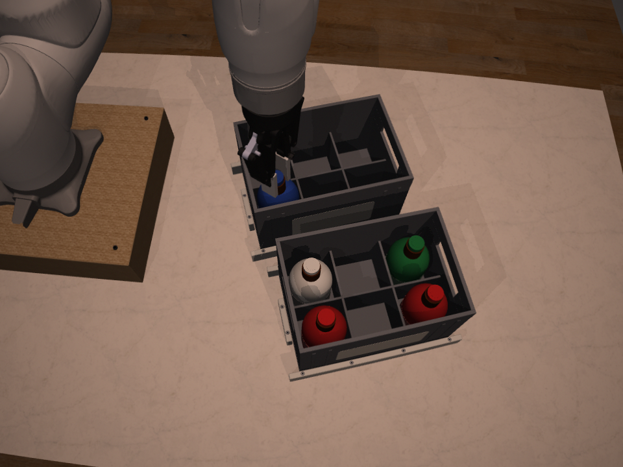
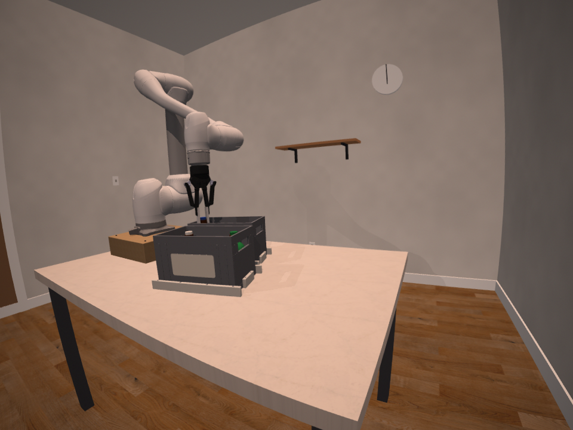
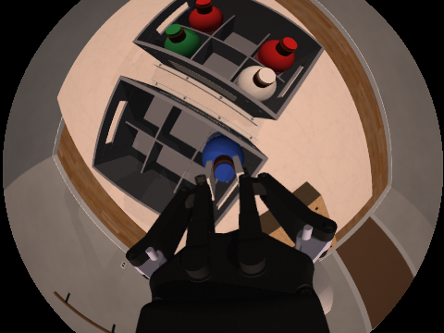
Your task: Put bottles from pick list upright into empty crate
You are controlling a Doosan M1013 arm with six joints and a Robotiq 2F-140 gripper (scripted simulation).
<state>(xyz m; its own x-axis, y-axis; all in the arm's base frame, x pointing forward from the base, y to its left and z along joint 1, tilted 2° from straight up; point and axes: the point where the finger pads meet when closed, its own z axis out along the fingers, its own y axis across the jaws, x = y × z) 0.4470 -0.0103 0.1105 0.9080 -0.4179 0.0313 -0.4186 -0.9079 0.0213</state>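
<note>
The blue bottle is 8 cm below my hand. Also, from my hand: green bottle: 24 cm ahead, 11 cm below, 7 cm to the right; pick list: 21 cm to the left, 20 cm below; white bottle: 13 cm to the right, 11 cm below, 8 cm ahead.
</note>
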